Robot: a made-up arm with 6 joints. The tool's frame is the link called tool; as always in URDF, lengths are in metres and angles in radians. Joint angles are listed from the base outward.
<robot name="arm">
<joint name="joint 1" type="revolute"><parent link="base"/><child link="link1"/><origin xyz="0.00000 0.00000 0.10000" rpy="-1.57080 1.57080 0.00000"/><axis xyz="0 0 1"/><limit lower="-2.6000" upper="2.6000"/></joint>
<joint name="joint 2" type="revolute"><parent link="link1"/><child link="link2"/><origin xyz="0.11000 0.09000 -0.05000" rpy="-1.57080 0.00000 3.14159"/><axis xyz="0 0 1"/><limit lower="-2.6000" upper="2.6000"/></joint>
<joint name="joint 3" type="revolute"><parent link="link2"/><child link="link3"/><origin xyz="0.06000 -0.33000 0.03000" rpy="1.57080 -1.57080 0.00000"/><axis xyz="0 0 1"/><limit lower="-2.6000" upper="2.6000"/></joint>
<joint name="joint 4" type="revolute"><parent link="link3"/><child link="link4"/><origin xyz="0.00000 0.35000 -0.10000" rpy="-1.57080 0.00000 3.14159"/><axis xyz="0 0 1"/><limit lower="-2.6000" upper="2.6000"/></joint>
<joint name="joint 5" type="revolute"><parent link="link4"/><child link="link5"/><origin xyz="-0.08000 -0.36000 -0.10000" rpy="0.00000 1.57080 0.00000"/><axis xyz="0 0 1"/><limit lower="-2.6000" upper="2.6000"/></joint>
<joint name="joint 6" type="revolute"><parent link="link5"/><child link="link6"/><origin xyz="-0.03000 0.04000 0.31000" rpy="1.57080 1.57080 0.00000"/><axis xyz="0 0 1"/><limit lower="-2.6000" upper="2.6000"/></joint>
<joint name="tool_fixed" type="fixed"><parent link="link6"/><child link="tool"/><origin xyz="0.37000 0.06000 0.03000" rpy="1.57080 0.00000 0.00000"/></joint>
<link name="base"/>
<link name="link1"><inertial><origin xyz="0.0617 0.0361 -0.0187"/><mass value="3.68"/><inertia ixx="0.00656" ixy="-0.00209" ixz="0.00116" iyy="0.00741" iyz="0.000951" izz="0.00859"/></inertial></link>
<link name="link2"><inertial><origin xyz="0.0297 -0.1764 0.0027"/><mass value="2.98"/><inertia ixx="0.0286" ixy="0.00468" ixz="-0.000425" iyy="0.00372" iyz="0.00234" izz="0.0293"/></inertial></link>
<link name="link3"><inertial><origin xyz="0.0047 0.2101 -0.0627"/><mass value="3.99"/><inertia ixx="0.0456" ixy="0" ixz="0" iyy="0.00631" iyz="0.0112" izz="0.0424"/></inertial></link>
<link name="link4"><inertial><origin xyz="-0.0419 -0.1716 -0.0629"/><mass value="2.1"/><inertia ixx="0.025" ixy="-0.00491" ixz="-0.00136" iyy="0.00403" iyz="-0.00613" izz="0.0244"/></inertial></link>
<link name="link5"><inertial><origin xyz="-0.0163 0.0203 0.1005"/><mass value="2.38"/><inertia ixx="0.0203" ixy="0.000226" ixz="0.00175" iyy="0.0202" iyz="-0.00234" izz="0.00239"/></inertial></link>
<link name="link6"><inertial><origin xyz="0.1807 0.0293 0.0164"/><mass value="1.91"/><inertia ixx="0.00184" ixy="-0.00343" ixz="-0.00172" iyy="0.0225" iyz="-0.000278" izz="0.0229"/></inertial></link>
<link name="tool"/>
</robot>
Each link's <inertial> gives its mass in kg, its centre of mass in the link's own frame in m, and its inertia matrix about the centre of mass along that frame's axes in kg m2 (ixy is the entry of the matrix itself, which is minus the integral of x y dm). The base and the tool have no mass. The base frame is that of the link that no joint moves.
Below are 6 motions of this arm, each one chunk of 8 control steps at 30 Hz.
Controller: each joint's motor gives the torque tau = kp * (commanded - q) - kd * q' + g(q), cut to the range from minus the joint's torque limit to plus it. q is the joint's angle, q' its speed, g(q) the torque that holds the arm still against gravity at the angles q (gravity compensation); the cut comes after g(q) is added. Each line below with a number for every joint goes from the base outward.
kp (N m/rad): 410 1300 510 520 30 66
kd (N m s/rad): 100 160 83 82 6.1 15
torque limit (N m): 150 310 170 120 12 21
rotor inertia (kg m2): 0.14 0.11 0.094 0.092 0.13 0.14
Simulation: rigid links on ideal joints. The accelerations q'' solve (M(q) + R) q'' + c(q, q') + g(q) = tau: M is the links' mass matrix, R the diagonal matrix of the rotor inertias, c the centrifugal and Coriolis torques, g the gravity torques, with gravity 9.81 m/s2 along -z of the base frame. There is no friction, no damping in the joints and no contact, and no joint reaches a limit. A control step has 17 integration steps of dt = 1/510 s. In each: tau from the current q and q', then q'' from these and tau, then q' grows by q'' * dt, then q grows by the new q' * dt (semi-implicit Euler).
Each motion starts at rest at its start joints. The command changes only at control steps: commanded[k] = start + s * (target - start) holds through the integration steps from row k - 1 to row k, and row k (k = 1, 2, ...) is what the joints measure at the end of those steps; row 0 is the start. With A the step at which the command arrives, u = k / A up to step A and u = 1 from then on. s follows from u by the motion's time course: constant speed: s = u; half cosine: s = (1 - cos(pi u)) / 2; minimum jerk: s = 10 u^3 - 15 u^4 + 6 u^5; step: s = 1 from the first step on.
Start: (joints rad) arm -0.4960 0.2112 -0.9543 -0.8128 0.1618 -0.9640
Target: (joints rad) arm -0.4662 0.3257 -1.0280 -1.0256 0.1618 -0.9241
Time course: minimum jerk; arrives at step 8
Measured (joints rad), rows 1 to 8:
1: -0.4958 0.2115 -0.9543 -0.8133 0.1617 -0.9640
2: -0.4947 0.2135 -0.9544 -0.8164 0.1610 -0.9642
3: -0.4921 0.2189 -0.9554 -0.8250 0.1594 -0.9641
4: -0.4883 0.2286 -0.9583 -0.8405 0.1571 -0.9631
5: -0.4843 0.2422 -0.9639 -0.8624 0.1548 -0.9608
6: -0.4809 0.2582 -0.9721 -0.8881 0.1537 -0.9572
7: -0.4789 0.2738 -0.9821 -0.9138 0.1544 -0.9526
8: -0.4783 0.2873 -0.9924 -0.9364 0.1568 -0.9479

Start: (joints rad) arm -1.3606 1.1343 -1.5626 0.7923 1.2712 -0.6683
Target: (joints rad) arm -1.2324 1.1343 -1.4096 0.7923 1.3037 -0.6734
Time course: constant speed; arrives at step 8
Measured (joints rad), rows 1 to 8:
1: -1.3591 1.1350 -1.5604 0.7916 1.2716 -0.6679
2: -1.3560 1.1357 -1.5553 0.7908 1.2726 -0.6673
3: -1.3512 1.1362 -1.5476 0.7901 1.2740 -0.6668
4: -1.3448 1.1366 -1.5375 0.7896 1.2759 -0.6665
5: -1.3371 1.1367 -1.5256 0.7894 1.2782 -0.6666
6: -1.3282 1.1366 -1.5120 0.7894 1.2808 -0.6668
7: -1.3183 1.1364 -1.4972 0.7896 1.2837 -0.6672
8: -1.3074 1.1362 -1.4814 0.7898 1.2868 -0.6678

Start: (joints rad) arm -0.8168 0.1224 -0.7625 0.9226 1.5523 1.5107
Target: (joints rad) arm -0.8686 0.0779 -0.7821 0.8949 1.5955 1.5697
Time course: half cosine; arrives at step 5
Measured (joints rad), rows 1 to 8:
1: -0.8171 0.1216 -0.7626 0.9220 1.5527 1.5112
2: -0.8186 0.1187 -0.7630 0.9199 1.5546 1.5131
3: -0.8216 0.1133 -0.7642 0.9166 1.5582 1.5172
4: -0.8260 0.1061 -0.7662 0.9128 1.5634 1.5232
5: -0.8312 0.0992 -0.7687 0.9095 1.5687 1.5298
6: -0.8361 0.0936 -0.7713 0.9071 1.5733 1.5358
7: -0.8406 0.0894 -0.7736 0.9050 1.5769 1.5409
8: -0.8446 0.0864 -0.7755 0.9033 1.5798 1.5452

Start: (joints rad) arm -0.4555 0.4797 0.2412 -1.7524 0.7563 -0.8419
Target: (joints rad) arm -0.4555 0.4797 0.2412 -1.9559 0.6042 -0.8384
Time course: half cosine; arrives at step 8
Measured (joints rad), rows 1 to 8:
1: -0.4556 0.4799 0.2412 -1.7536 0.7559 -0.8421
2: -0.4558 0.4803 0.2412 -1.7582 0.7538 -0.8426
3: -0.4562 0.4808 0.2410 -1.7679 0.7490 -0.8433
4: -0.4566 0.4812 0.2408 -1.7832 0.7409 -0.8439
5: -0.4570 0.4814 0.2405 -1.8032 0.7295 -0.8443
6: -0.4572 0.4813 0.2402 -1.8262 0.7155 -0.8443
7: -0.4572 0.4809 0.2400 -1.8496 0.7004 -0.8438
8: -0.4569 0.4802 0.2401 -1.8706 0.6856 -0.8428

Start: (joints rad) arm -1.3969 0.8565 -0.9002 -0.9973 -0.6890 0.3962
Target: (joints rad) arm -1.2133 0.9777 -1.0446 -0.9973 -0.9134 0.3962
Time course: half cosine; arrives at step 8
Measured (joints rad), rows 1 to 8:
1: -1.3960 0.8574 -0.9006 -0.9970 -0.6896 0.3963
2: -1.3926 0.8607 -0.9027 -0.9960 -0.6923 0.3967
3: -1.3857 0.8675 -0.9077 -0.9947 -0.6988 0.3973
4: -1.3752 0.8781 -0.9164 -0.9934 -0.7102 0.3980
5: -1.3616 0.8918 -0.9290 -0.9925 -0.7266 0.3986
6: -1.3462 0.9073 -0.9446 -0.9923 -0.7472 0.3990
7: -1.3303 0.9229 -0.9618 -0.9928 -0.7702 0.3991
8: -1.3157 0.9366 -0.9787 -0.9942 -0.7932 0.3989

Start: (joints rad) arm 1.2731 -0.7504 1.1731 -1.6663 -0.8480 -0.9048
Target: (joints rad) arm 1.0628 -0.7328 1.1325 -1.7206 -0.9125 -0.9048
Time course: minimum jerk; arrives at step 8
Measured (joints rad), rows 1 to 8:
1: 1.2729 -0.7503 1.1731 -1.6665 -0.8482 -0.9048
2: 1.2715 -0.7499 1.1733 -1.6677 -0.8494 -0.9047
3: 1.2672 -0.7487 1.1734 -1.6706 -0.8528 -0.9045
4: 1.2588 -0.7469 1.1729 -1.6754 -0.8589 -0.9043
5: 1.2459 -0.7444 1.1712 -1.6816 -0.8673 -0.9040
6: 1.2291 -0.7419 1.1678 -1.6884 -0.8765 -0.9039
7: 1.2102 -0.7397 1.1630 -1.6945 -0.8848 -0.9039
8: 1.1913 -0.7380 1.1574 -1.6994 -0.8909 -0.9041

